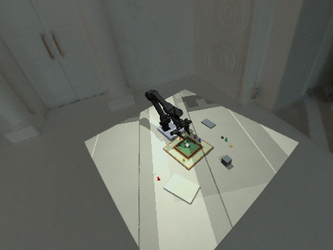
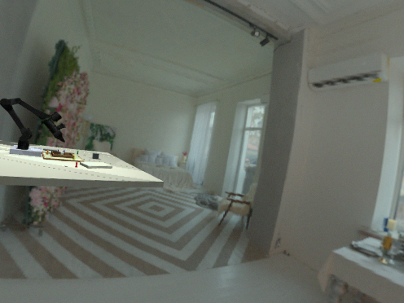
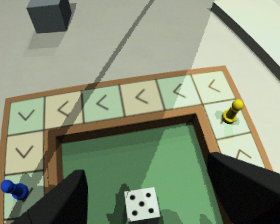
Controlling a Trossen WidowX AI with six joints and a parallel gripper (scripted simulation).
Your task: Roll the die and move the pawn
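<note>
The orange pawn is 110 mm behind my gripper tip, 100 mm below it and 10 mm to the right of it. Round my gripper tip: green tray (120 mm below); then white die (70 mm below, 10 mm behind); then purple pawn (100 mm to the left, 100 mm below, 50 mm behind).
</note>
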